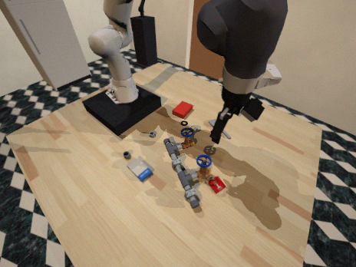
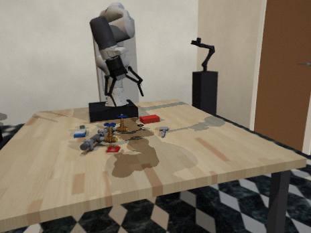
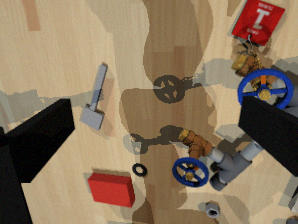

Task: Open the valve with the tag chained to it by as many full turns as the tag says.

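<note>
My hand is 230 mm above the red tag, 100 mm to the left of it and 60 mm short of it. Round my hand: red block: 330 mm behind, 210 mm below, 200 mm to the left; then grey tool: 220 mm below, 210 mm to the left, 80 mm behind; then blue card: 260 mm to the right, 250 mm behind, 220 mm below.
</note>
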